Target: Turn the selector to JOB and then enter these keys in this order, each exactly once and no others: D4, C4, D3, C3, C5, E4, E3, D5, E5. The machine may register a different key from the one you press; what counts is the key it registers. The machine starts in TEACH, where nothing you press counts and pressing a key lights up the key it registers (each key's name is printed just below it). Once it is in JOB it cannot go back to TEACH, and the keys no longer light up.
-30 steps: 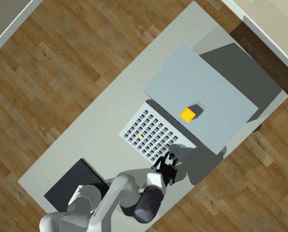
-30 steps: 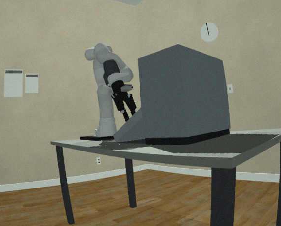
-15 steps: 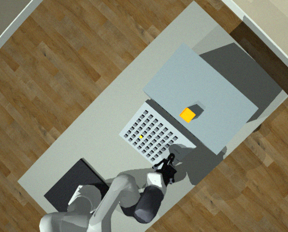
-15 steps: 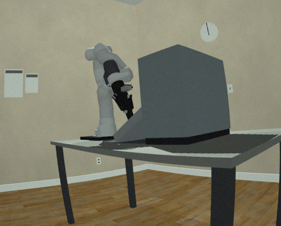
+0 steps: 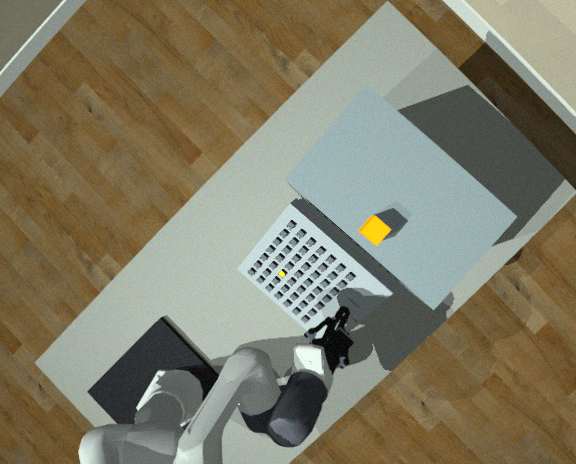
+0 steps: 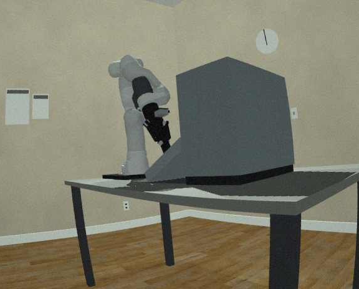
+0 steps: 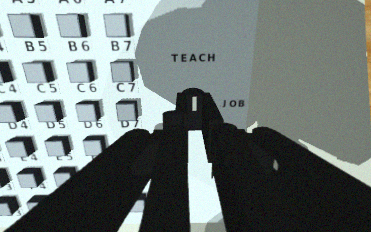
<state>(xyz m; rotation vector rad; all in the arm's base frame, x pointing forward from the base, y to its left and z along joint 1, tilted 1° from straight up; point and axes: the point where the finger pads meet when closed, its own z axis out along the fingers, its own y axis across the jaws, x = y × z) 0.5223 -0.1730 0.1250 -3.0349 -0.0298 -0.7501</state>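
The selector knob lies 2 cm below my hand and 2 cm ahead of it. The rest, counted from my hand: D5 key (13 cm to the left, 3 cm below, 1 cm ahead); key C5 (13 cm to the left, 4 cm ahead, 2 cm below); key D6 (9 cm to the left, 3 cm below, 1 cm ahead).
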